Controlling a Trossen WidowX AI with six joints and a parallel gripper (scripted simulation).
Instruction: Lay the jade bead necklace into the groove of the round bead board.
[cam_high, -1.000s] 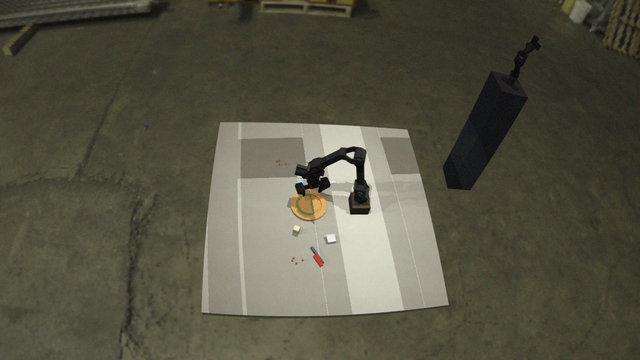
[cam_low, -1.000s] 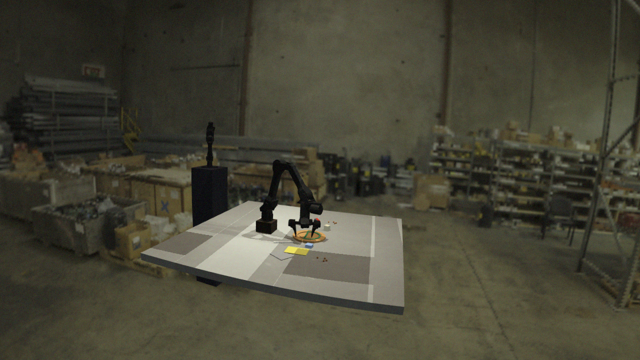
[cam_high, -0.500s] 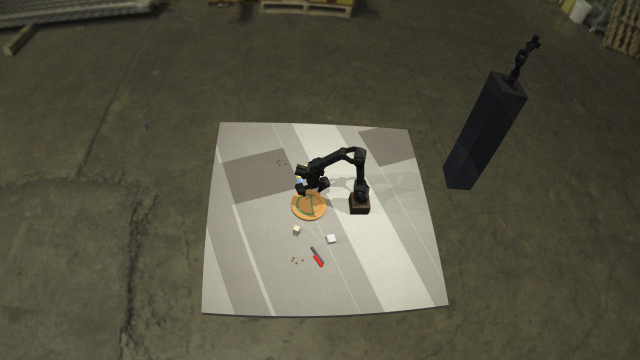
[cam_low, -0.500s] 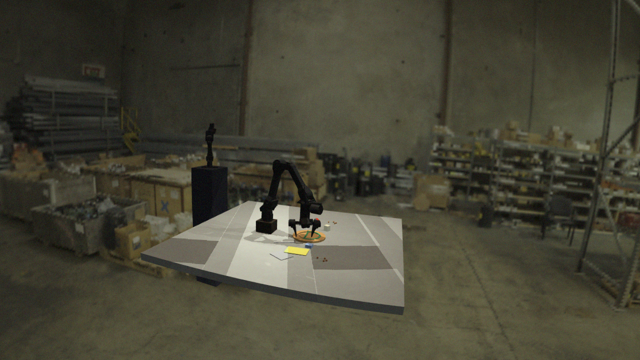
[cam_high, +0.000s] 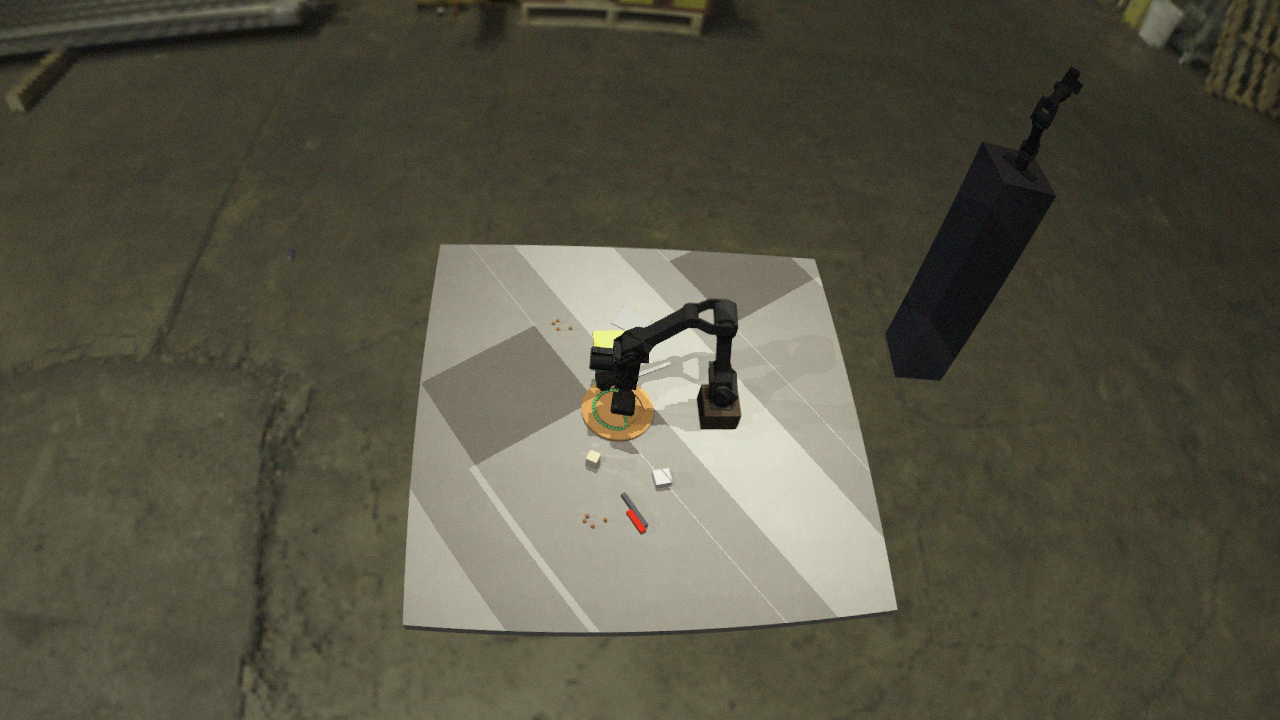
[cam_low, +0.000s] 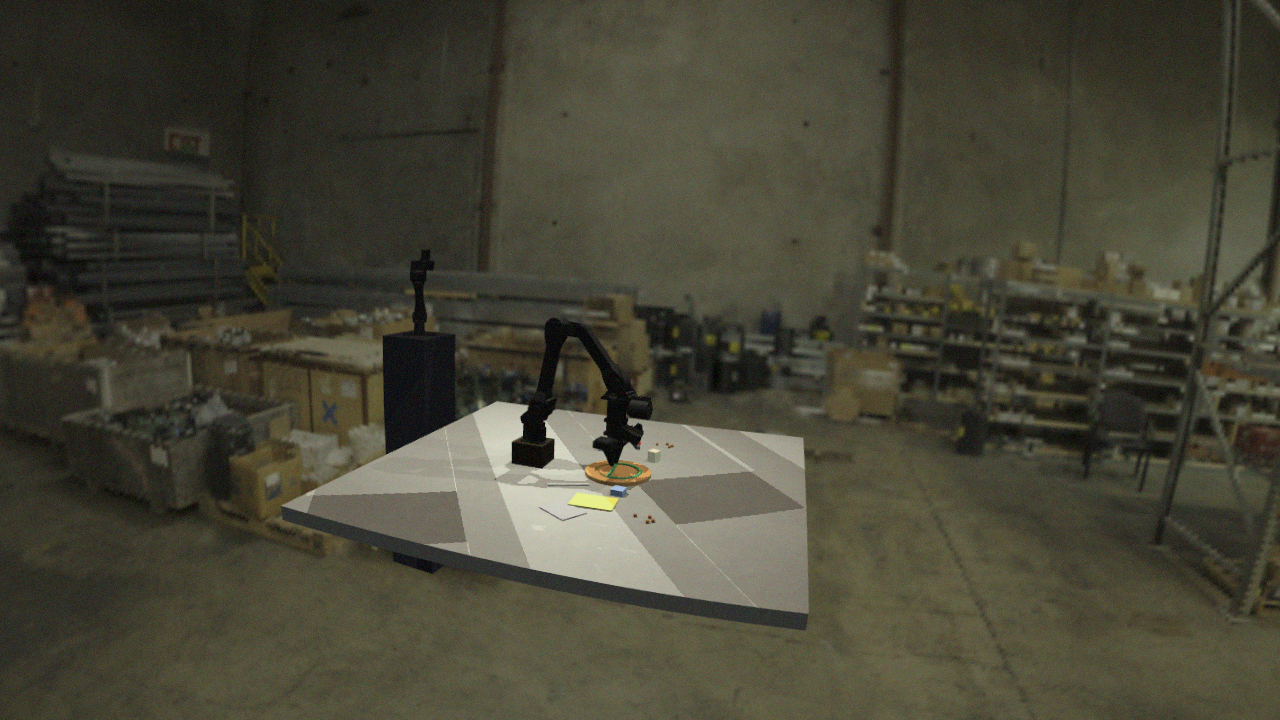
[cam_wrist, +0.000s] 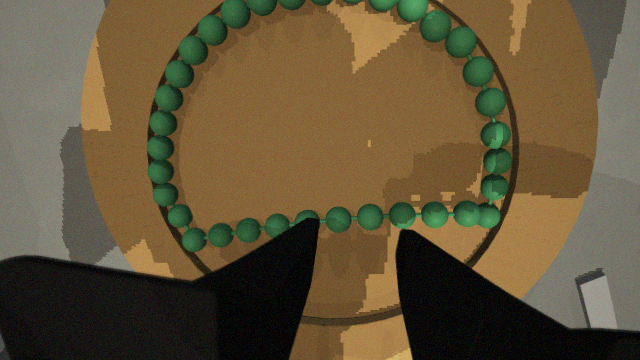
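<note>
Right now my gripper tip is 180 mm to the right of the cream cube, 70 mm short of it and 20 mm above it. The rest, counted from my gripper tip: yellow pad (230 mm to the right, 30 mm below, 30 mm ahead); then white strip (140 mm to the right, 90 mm behind, 30 mm below); then blue block (140 mm to the right, 70 mm ahead, 20 mm below).
</note>
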